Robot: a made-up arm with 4 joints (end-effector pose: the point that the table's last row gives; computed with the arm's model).
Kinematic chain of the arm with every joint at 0, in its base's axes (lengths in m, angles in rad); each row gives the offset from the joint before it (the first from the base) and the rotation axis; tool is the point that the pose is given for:
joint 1: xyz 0 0 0.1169 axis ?
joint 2: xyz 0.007 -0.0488 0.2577 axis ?
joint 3: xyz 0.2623 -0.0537 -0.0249 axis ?
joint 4: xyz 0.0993 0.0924 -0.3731 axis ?
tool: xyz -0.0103 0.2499 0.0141
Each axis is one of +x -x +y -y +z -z.
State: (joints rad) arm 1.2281 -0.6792 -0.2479 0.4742
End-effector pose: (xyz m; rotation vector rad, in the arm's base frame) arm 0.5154 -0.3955 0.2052 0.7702 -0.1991 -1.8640
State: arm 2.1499 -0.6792 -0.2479 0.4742
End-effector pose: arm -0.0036 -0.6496 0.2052 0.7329 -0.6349 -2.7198
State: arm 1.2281 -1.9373 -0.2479 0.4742
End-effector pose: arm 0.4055 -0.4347 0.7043 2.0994 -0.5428 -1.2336
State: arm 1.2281 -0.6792 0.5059 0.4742
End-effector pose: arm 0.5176 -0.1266 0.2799 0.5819 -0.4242 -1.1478
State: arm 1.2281 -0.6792 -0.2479 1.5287
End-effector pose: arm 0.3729 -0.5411 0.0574 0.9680 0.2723 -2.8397
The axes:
joint 1: -z
joint 2: -x
joint 3: +z
joint 4: -z

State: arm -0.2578 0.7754 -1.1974 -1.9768
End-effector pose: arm 0.2721 -0.2138 0.0598 -0.7824 0.2088 0.9828
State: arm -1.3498 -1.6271 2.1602 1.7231
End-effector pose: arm -0.3105 0.0925 0.5954 1.6273 0.7989 1.3352
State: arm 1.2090 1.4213 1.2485 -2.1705
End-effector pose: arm -0.3209 -0.4331 0.4833 1.1486 1.2499 1.7623
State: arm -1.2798 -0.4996 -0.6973 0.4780
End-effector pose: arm 0.0020 0.6585 0.0660 0.1682 0.4707 0.1023
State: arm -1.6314 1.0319 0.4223 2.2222
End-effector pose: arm 0.3306 0.5888 0.1565 0.1491 -1.0222 -0.1533
